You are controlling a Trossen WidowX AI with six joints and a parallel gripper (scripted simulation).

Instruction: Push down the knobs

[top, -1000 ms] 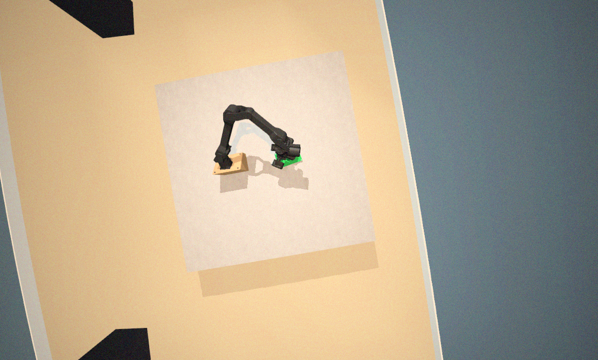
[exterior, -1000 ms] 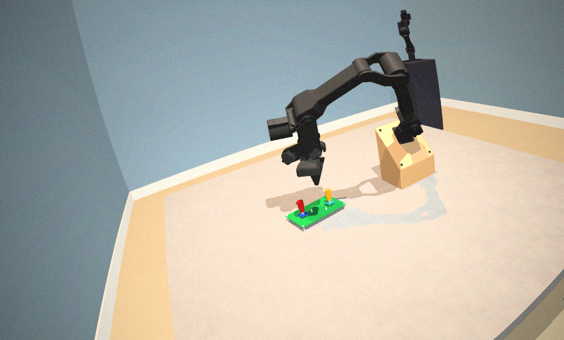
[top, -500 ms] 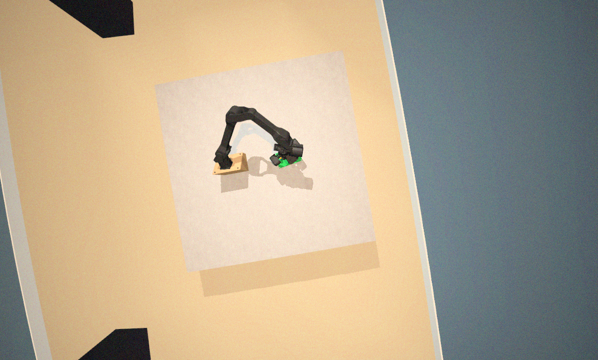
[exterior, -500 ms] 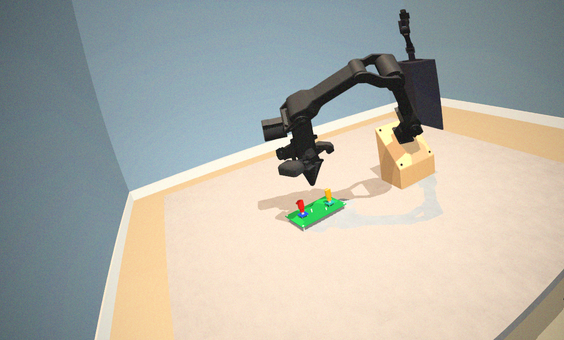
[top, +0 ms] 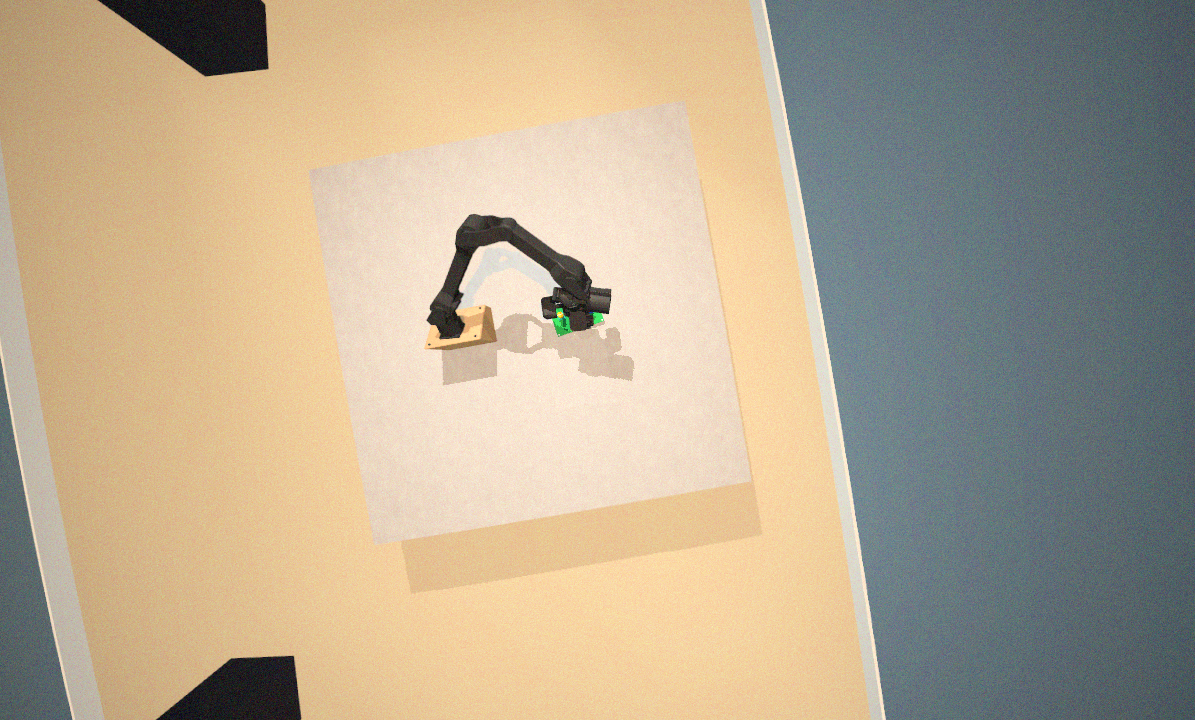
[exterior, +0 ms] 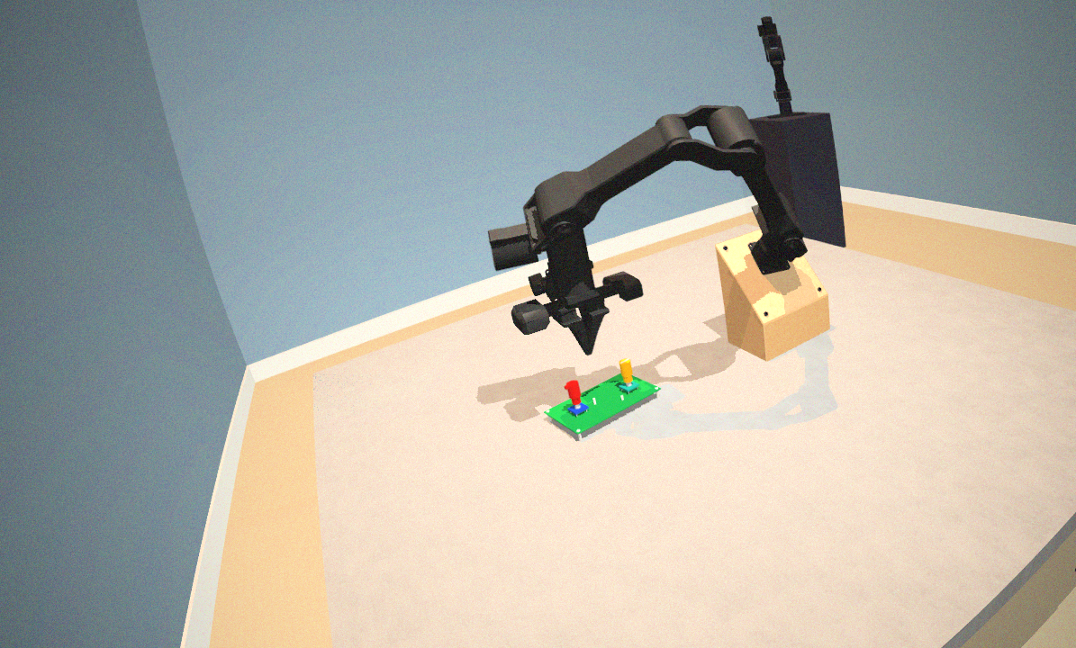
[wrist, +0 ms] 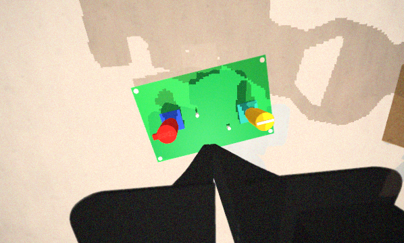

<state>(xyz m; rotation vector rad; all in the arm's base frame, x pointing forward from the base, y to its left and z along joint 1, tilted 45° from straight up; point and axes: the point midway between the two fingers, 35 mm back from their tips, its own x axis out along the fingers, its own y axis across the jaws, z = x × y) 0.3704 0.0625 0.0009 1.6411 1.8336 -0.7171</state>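
Right now the red knob is 4 cm ahead of my gripper tip and 5 cm below it. From my gripper tip the other things lie so: orange knob: 6 cm behind, 1 cm to the right, 5 cm below.
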